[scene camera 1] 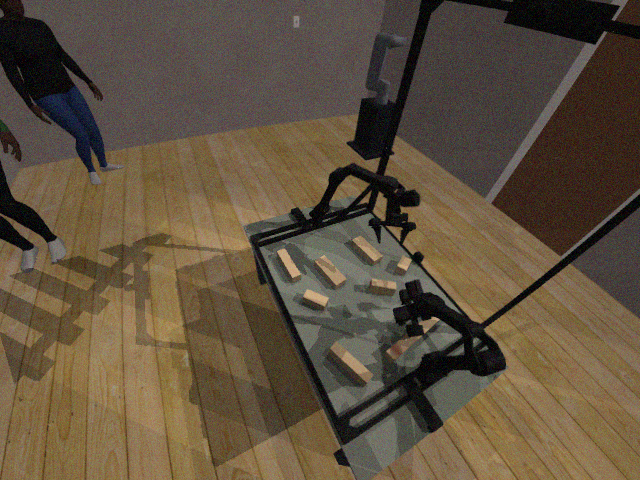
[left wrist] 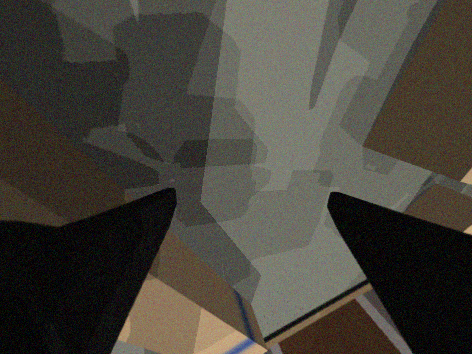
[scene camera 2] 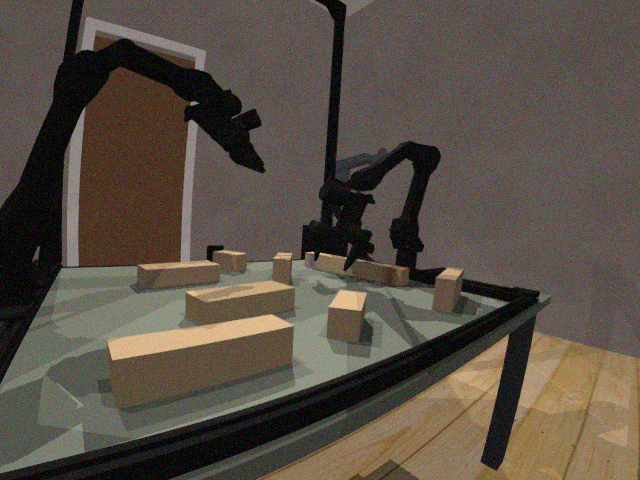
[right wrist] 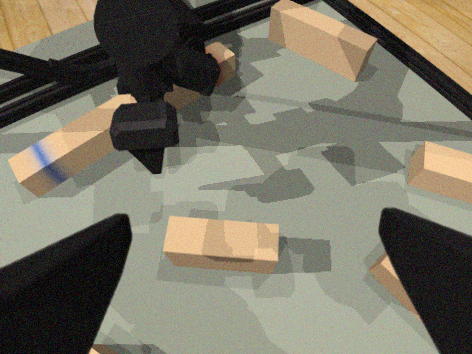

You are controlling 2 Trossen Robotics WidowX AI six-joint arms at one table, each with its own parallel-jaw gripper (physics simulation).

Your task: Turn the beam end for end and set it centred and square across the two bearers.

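Frame: origin at the left arm's base, x back, y left, z down, level; metres.
Seen in the pictures: left gripper, between the fingertips: [left wrist: 252, 197] [scene camera 2: 329, 265] [right wrist: 157, 150]; right gripper, between the fingertips: [scene camera 1: 390, 244] [scene camera 2: 263, 169] [right wrist: 255, 223]; left arm's base, origin of its link: [scene camera 1: 424, 376]; right arm's base, origin of its link: [scene camera 1: 316, 221] [scene camera 2: 7, 300].
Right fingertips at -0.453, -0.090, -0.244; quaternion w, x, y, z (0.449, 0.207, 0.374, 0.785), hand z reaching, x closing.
Note:
Offsets run from my right fingertips to a thing's top centre, as dx, dy, dz.
The long wooden beam @(+0.305, +0.002, +0.219) [scene camera 1: 408, 345] [scene camera 2: 367, 269] [left wrist: 172, 307] [right wrist: 82, 142] lies on the table near the left arm's base, partly hidden by that arm. Its blue-banded end is at the left in the right wrist view; its red-marked end is nearest the table rail there. My left gripper [scene camera 2: 331, 262] [left wrist: 252, 197] is open and empty, low beside and over the beam. My right gripper [scene camera 1: 391, 240] [right wrist: 255, 223] is open and empty, high above a short block @(+0.062, +0.011, +0.200) [scene camera 1: 382, 287] [right wrist: 221, 242]. Which two blocks are the bearers I cannot tell.
Long blocks @(-0.241, +0.356, +0.219) [scene camera 1: 288, 264] @(-0.125, +0.189, +0.225) [scene camera 1: 329, 271] @(-0.167, -0.058, +0.225) [scene camera 1: 367, 249] lie in the upper part of the table in scene camera 1. Another long block @(+0.283, +0.328, +0.200) [scene camera 1: 349, 363] [right wrist: 320, 40] lies near the lower edge. Short blocks @(+0.000, -0.174, +0.216) [scene camera 1: 404, 265] @(-0.016, +0.321, +0.219) [scene camera 1: 315, 299] lie between. Black rails [scene camera 1: 297, 341] edge the table.

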